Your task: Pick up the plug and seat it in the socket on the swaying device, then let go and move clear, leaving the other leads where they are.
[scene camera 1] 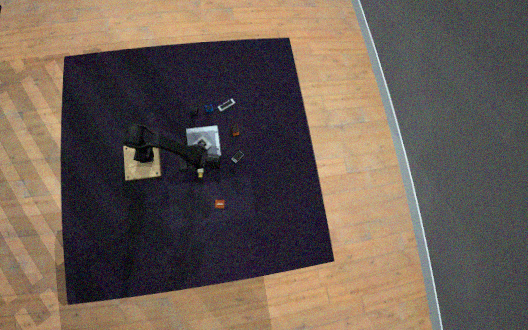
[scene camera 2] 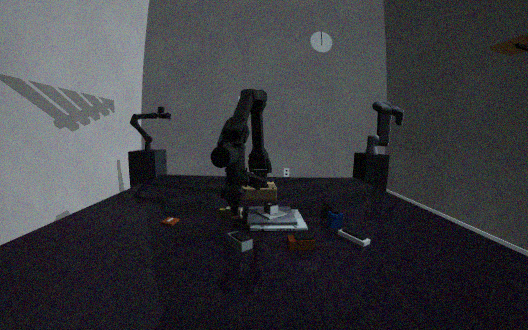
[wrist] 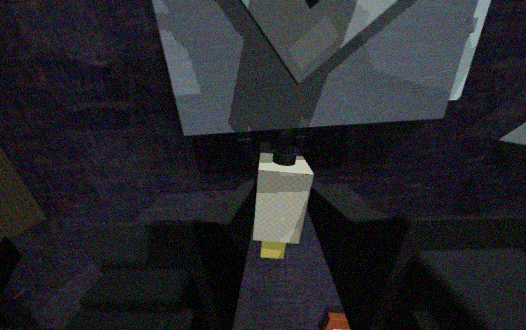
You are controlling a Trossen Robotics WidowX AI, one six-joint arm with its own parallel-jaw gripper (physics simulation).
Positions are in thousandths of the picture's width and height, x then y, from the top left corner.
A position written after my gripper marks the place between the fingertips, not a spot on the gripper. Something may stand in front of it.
Observation:
My gripper (scene camera 2: 448, 647) grips a plug (wrist: 541, 553), which still rests on the table. Further things: a device (wrist: 438, 223).
My gripper also shows in the wrist view (wrist: 531, 562).

